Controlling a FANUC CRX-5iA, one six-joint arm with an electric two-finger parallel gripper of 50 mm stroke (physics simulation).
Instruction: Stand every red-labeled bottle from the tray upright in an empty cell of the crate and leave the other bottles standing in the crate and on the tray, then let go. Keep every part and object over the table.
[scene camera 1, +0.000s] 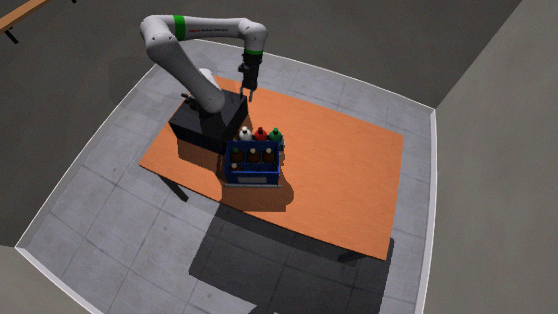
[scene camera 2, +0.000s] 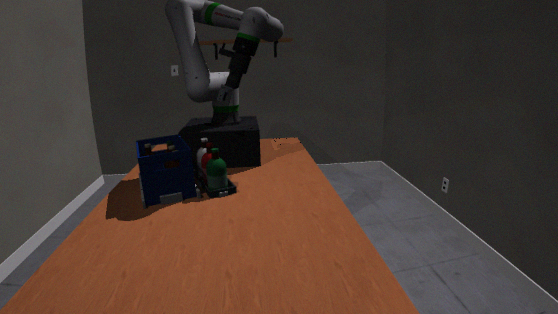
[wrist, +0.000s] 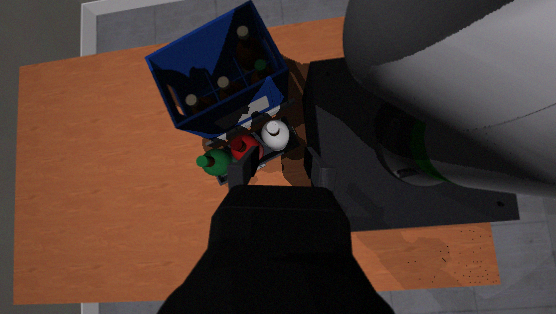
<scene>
The pictures show: the gripper and a green bottle.
</scene>
